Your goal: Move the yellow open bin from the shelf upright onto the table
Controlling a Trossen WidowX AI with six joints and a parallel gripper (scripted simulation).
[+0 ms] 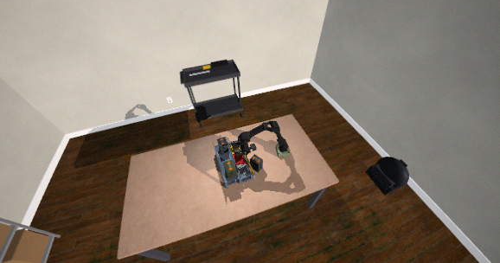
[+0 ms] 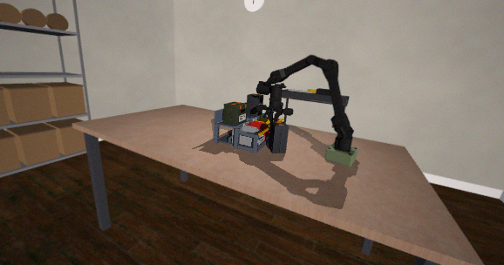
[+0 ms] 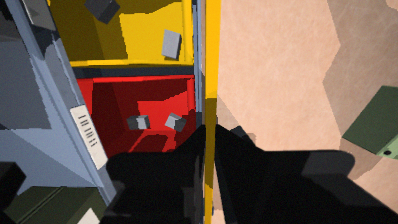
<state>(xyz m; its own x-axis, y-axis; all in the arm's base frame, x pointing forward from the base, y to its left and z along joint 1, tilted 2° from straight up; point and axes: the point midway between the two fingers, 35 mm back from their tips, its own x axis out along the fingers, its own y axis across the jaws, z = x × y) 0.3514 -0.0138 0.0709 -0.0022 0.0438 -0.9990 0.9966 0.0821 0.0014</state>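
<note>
My gripper is now 30 mm above the yellow bar. Round my hand: yellow open bin (90 mm ahead, 100 mm to the right, 80 mm below); red bin (80 mm ahead, 10 mm to the left, 80 mm below); black box (70 mm behind, 90 mm to the left, 60 mm below).
</note>
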